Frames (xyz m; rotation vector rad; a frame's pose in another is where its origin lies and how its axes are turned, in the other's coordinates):
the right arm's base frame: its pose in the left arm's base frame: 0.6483 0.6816 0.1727 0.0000 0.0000 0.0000
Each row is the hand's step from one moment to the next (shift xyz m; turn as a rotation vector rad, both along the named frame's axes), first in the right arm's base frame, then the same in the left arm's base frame.
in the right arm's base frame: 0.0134 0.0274 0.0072 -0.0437 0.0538 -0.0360
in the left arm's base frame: 0.0134 0.0274 0.0072 -0.0437 0.0538 -0.0360
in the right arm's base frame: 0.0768 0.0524 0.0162 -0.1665 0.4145 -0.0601
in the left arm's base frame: 0.0768 0.0524 0.0162 -0.1665 0.4145 -0.0601
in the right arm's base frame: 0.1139 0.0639 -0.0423 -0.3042 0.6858 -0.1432
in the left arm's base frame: 0.1139 0.0639 -0.0423 -0.3042 0.6858 -0.1432
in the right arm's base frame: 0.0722 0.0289 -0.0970 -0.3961 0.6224 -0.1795
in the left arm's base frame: 0.0722 0.0289 -0.0970 -0.3961 0.6224 -0.1795
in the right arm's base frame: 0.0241 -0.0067 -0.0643 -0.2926 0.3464 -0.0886
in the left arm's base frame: 0.0241 -0.0067 -0.0643 -0.2926 0.3464 -0.0886
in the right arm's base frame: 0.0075 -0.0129 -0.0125 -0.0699 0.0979 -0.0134
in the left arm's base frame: 0.0075 -0.0129 -0.0125 -0.0699 0.0979 -0.0134
